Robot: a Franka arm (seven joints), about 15 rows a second.
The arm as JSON. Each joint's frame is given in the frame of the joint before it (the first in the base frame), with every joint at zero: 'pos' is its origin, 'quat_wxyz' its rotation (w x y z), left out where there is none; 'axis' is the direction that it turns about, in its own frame. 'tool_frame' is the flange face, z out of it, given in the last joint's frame.
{
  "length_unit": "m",
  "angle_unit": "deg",
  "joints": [
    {
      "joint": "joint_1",
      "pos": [
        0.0,
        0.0,
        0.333
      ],
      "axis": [
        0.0,
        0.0,
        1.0
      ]
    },
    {
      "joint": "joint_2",
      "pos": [
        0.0,
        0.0,
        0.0
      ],
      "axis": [
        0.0,
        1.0,
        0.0
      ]
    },
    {
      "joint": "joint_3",
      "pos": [
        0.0,
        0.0,
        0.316
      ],
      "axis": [
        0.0,
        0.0,
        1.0
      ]
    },
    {
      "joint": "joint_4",
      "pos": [
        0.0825,
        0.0,
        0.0
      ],
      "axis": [
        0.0,
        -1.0,
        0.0
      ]
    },
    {
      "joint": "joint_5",
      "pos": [
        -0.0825,
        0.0,
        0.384
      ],
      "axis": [
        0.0,
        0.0,
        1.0
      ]
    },
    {
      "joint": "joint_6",
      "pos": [
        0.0,
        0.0,
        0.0
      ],
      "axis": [
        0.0,
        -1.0,
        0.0
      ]
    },
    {
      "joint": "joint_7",
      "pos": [
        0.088,
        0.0,
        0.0
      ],
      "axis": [
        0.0,
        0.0,
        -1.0
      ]
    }
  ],
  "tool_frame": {
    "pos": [
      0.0,
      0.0,
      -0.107
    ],
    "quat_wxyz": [
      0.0,
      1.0,
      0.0,
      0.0
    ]
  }
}
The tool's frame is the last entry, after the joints.
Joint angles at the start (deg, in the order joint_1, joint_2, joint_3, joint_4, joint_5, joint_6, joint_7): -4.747 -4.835 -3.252 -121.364 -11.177 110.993 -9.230
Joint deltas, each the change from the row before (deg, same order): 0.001 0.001 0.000 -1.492 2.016 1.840 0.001; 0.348 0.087 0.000 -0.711 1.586 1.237 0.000; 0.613 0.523 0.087 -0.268 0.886 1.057 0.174; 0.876 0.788 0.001 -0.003 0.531 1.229 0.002; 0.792 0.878 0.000 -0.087 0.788 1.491 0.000; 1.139 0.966 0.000 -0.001 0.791 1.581 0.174; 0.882 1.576 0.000 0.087 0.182 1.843 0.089; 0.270 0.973 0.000 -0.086 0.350 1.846 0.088; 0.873 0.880 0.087 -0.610 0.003 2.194 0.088
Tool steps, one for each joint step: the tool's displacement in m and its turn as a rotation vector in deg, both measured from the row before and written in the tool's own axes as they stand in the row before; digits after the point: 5 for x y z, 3 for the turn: -0.00014 -0.00492 0.00929 1.884 0.681 0.508; 0.00148 -0.00572 0.00418 1.367 0.719 0.182; 0.00397 -0.00743 0.00437 0.688 0.459 -0.235; 0.00585 -0.00826 0.00423 0.319 0.581 -0.712; 0.00596 -0.00784 0.00552 0.542 0.689 -0.509; 0.00697 -0.01081 0.00539 0.499 0.786 -0.650; 0.00799 -0.00807 0.01025 0.021 0.423 -0.793; 0.00502 -0.00268 0.00662 0.148 0.838 -0.059; 0.00418 -0.00933 0.00906 -0.124 0.753 -0.955
